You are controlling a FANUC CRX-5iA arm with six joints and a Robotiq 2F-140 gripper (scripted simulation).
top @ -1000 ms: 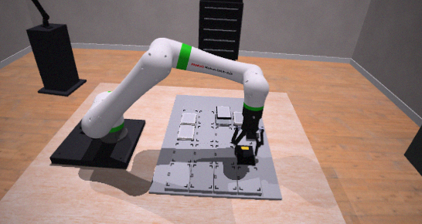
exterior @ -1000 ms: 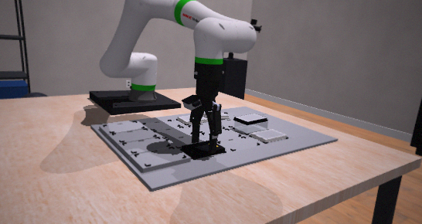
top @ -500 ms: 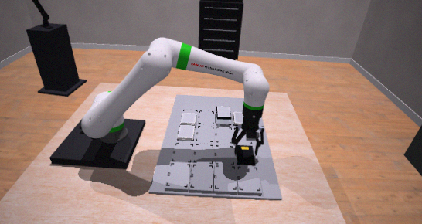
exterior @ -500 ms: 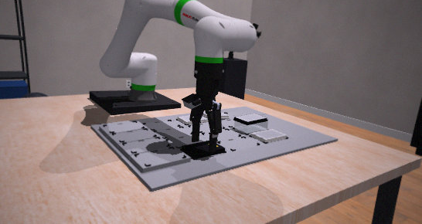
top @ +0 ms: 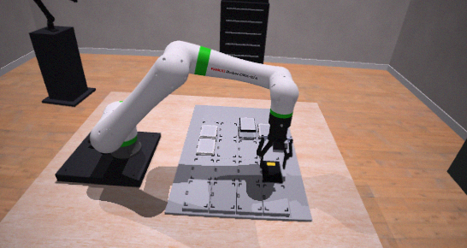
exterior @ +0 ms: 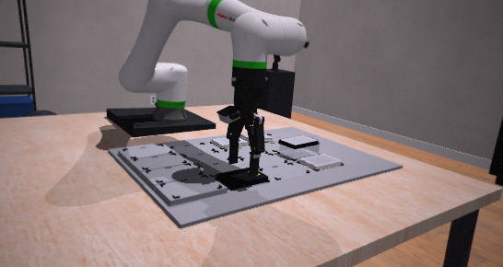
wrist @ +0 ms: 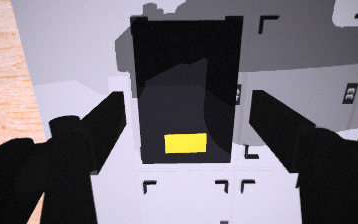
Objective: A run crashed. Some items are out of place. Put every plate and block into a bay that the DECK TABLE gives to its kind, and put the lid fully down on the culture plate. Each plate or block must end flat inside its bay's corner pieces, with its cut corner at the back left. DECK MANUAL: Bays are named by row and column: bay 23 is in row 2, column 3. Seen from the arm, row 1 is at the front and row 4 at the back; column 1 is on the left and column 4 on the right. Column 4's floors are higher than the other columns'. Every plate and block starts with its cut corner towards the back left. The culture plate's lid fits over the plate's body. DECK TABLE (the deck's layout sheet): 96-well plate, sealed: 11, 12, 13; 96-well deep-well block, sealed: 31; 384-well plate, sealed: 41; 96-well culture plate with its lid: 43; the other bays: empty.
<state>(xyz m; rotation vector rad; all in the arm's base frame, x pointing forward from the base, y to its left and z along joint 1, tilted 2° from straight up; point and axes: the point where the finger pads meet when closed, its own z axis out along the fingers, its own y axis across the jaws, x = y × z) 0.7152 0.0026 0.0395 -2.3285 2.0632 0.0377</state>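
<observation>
Right now my hand is 310 mm to the right of the sealed 96-well plate, 150 mm past it and 10 mm above it. The rest, counted from my hand: pale 96-well plate: 340 mm behind, 120 mm to the left, 50 mm below; bay label 33: 150 mm behind, 60 mm below, 20 mm to the right; white plate: 350 mm behind, 240 mm to the left, 40 mm below.
</observation>
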